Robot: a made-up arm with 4 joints.
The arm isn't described. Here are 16 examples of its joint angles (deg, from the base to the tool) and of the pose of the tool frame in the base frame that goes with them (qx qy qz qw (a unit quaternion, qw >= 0); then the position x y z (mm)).
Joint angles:
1: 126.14 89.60 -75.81 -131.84
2: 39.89 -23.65 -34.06 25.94
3: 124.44 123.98 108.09 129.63
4: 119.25 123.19 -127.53 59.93
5: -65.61 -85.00 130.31 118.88
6: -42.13 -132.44 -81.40 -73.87
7: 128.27 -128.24 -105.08 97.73
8: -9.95 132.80 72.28 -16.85
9: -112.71 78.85 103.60 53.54
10: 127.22 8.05 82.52 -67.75
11: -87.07 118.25 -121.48 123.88
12: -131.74 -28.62 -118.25 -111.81
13: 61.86 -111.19 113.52 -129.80
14: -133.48 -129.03 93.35 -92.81
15: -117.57 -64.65 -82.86 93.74
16: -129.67 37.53 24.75 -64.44
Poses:
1: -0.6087 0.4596 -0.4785 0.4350 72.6 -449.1 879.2
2: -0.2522 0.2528 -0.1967 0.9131 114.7 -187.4 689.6
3: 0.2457 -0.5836 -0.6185 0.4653 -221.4 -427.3 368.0
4: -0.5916 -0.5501 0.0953 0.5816 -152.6 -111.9 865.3
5: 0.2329 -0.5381 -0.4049 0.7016 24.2 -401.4 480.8
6: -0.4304 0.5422 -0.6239 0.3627 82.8 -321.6 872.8
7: -0.5221 0.4582 -0.5979 0.3999 -173.1 -69.4 870.6
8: 0.1751 -0.5689 -0.7429 0.3062 -102.6 0.3 368.5
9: 0.5901 0.4708 0.4994 0.4251 -163.4 308.9 347.7
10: 0.1791 0.6658 0.7170 0.1024 -152.1 147.7 351.1
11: -0.2794 0.5257 -0.8033 0.0146 -171.2 277.2 874.6
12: -0.3367 0.5466 -0.4047 0.6513 20.7 -489.3 664.3
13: 0.5296 -0.3030 -0.5913 0.5274 -150.1 -290.0 236.1
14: 0.0428 0.7048 0.7031 0.0841 -218.7 222.7 292.4
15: -0.5383 -0.4629 0.5218 0.4729 84.9 175.0 804.3
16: 0.5008 -0.2307 0.5159 0.6556 214.6 9.3 728.3
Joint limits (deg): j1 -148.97..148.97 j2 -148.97..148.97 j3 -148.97..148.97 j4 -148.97..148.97
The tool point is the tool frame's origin. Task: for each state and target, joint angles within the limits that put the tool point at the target. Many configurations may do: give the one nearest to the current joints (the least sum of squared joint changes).
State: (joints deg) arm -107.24 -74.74 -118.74 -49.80
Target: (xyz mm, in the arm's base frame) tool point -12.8 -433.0 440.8
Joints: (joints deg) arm -103.70 -67.28 -148.97 -75.69
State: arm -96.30 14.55 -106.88 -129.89
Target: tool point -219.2 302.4 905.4
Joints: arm -57.34 32.06 -74.02 -81.90
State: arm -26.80 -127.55 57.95 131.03
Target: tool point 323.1 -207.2 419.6
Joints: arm -14.86 -102.44 13.45 147.14
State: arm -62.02 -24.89 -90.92 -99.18
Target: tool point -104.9 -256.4 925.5
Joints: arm -78.97 -52.57 -68.30 -93.86
